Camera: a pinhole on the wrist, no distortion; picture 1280 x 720 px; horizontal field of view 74.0 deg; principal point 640.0 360.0 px. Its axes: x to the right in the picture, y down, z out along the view. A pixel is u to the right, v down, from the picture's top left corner.
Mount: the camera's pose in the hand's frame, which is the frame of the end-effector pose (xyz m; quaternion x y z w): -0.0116 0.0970 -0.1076 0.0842 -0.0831 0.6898 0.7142
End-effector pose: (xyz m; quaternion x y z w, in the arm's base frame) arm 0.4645 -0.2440 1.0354 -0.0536 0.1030 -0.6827 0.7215
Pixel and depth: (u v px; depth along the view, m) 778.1 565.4 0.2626
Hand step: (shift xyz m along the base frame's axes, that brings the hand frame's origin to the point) 0.1085 0.0689 0.1422
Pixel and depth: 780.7 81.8 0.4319
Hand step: 0.1376 -0.1477 0.2964
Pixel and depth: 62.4 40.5 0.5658
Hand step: -0.3196 -0.2338 0.4181
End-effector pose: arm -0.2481 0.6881 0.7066 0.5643 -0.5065 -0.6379 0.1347
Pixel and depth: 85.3 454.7 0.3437
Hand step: -0.0497 0.2198 -0.1520
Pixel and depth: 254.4 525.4 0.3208
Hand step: -0.0727 0.1966 -0.0729
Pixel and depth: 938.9 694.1 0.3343
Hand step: -0.2196 0.1635 0.1543
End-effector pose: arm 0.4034 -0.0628 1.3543 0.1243 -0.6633 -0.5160 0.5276
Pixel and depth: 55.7 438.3 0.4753
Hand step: -0.3277 0.0574 -0.2838
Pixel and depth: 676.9 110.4 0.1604
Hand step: -0.0312 0.0306 0.0772
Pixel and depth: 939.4 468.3 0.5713
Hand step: -0.3167 0.4004 0.1303
